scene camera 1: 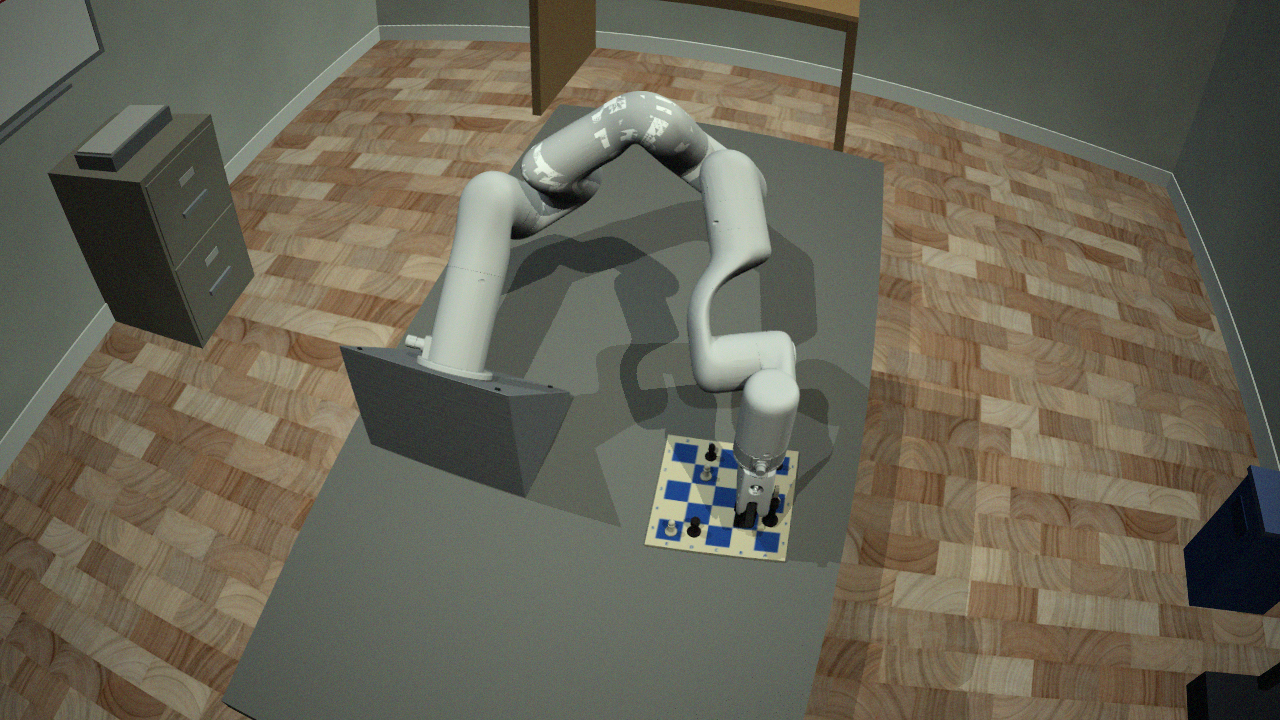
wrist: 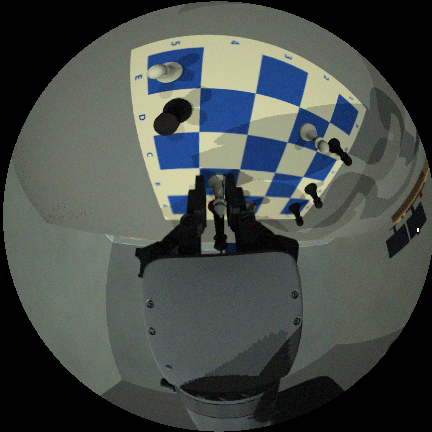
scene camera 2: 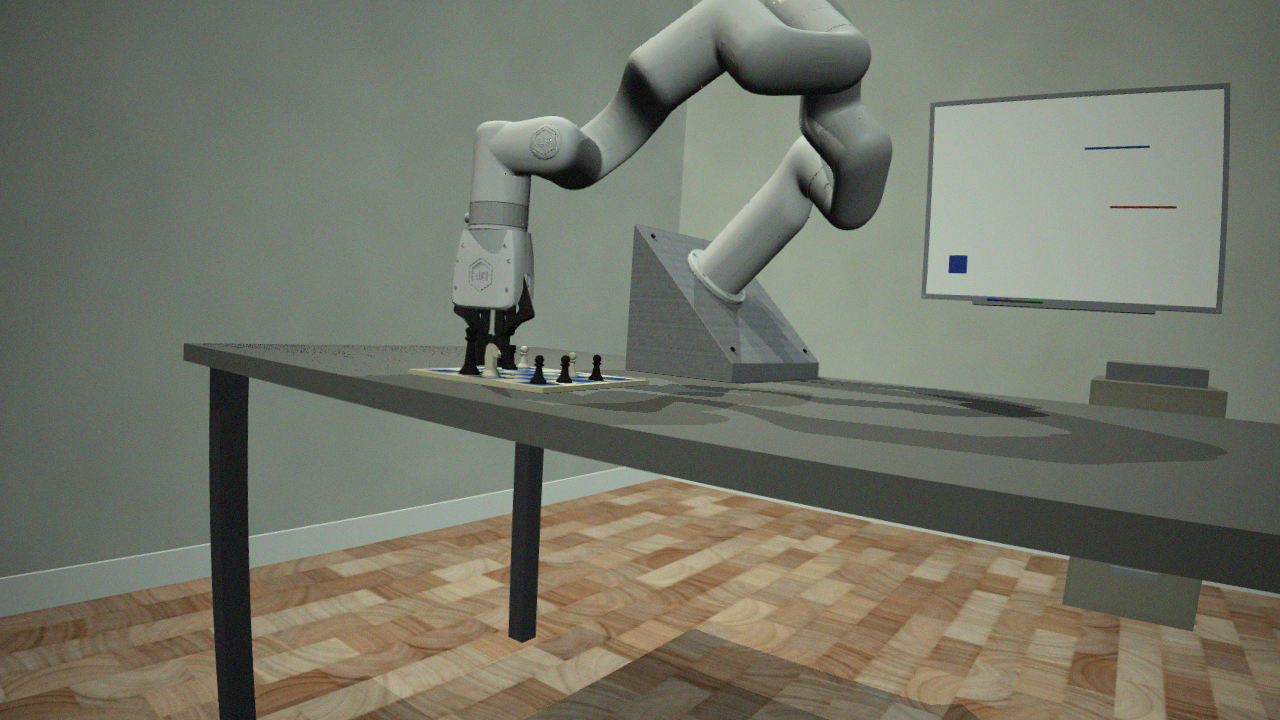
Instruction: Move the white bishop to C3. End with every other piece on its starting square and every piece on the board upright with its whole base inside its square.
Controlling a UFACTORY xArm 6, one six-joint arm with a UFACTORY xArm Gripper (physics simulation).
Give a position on a chessboard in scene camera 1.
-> At 681, 495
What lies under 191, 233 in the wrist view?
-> My gripper.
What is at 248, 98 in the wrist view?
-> A chessboard.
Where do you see a chessboard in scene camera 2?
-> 519, 379
